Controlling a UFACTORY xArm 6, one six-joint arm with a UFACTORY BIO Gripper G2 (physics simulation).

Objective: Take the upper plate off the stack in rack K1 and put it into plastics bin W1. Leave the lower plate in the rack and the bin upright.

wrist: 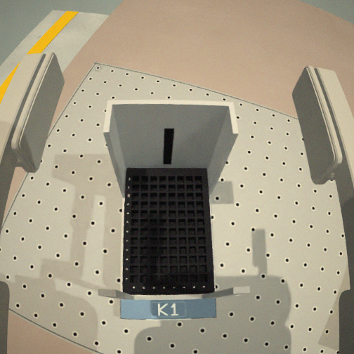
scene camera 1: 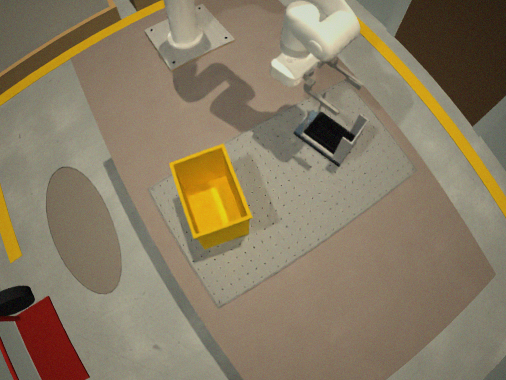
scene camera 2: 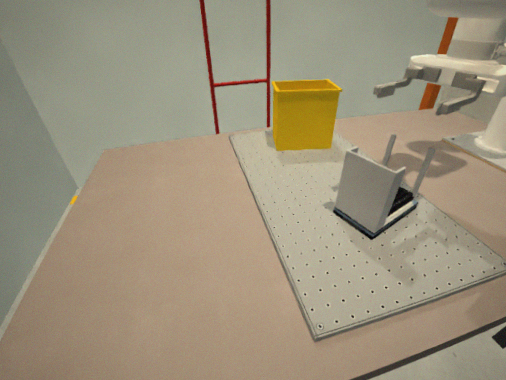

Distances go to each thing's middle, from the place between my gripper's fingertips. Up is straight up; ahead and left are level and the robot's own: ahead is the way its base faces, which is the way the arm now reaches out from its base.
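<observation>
With my gripper 200 mm above the black plate [scene camera 1: 328, 133], I am also 10 mm to the left of the plate and 10 mm past it. The yellow bin W1 [scene camera 1: 216, 210], for its part, is 150 mm below my hand, 60 mm ahead of it and 370 mm to the right of it.
</observation>
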